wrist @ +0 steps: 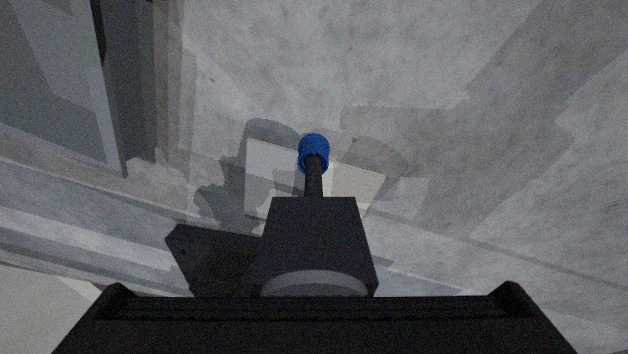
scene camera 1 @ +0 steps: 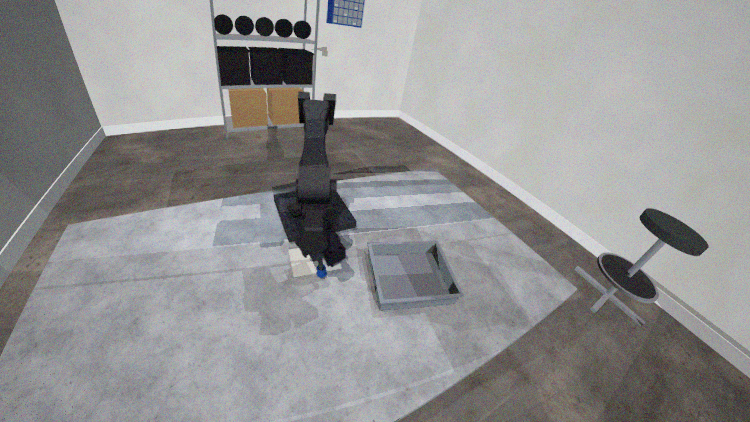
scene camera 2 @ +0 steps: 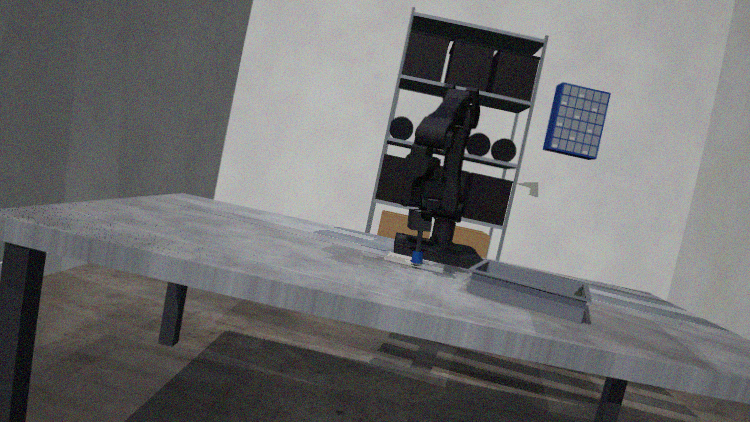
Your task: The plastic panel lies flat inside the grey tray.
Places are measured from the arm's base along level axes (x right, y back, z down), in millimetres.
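Pixels of known places: hand at its tool point: point(wrist: 313, 148) point(scene camera 1: 321, 273) point(scene camera 2: 416, 262); arm's base at its link origin: point(wrist: 249, 294) point(scene camera 2: 440, 245).
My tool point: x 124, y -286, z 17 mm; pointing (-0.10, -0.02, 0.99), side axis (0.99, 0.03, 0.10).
Observation:
For each thing: its top centre in the pictures, then the offset to it from my tool point.
- plastic panel at its top centre: point(wrist: 306, 197) point(scene camera 2: 415, 261) point(scene camera 1: 314, 258) dx -11, dy +68, dz +8 mm
- grey tray at its top centre: point(scene camera 2: 532, 277) point(scene camera 1: 413, 267) dx -227, dy -141, dz -37 mm
The plastic panel point(scene camera 1: 301, 265) point(wrist: 264, 161) is a pale flat square. It lies on the table just in front of the arm's base, left of the grey tray point(scene camera 1: 413, 301) point(scene camera 2: 524, 301), outside it. The tray holds nothing. My blue suction cup point(scene camera 1: 320, 271) point(scene camera 2: 417, 257) point(wrist: 312, 152) points down at the panel's front right part, low over it. I cannot tell whether it touches. The panel rests flat on the table and is not lifted. The arm hides part of the panel in scene camera 1.
The arm's dark base plate point(scene camera 1: 343, 213) sits behind the panel. A shelf rack point(scene camera 1: 216, 79) point(scene camera 2: 385, 141) stands at the back wall. A stool point(scene camera 1: 672, 230) stands on the floor at the right. The table's front edge point(scene camera 2: 209, 272) shows in scene camera 2.

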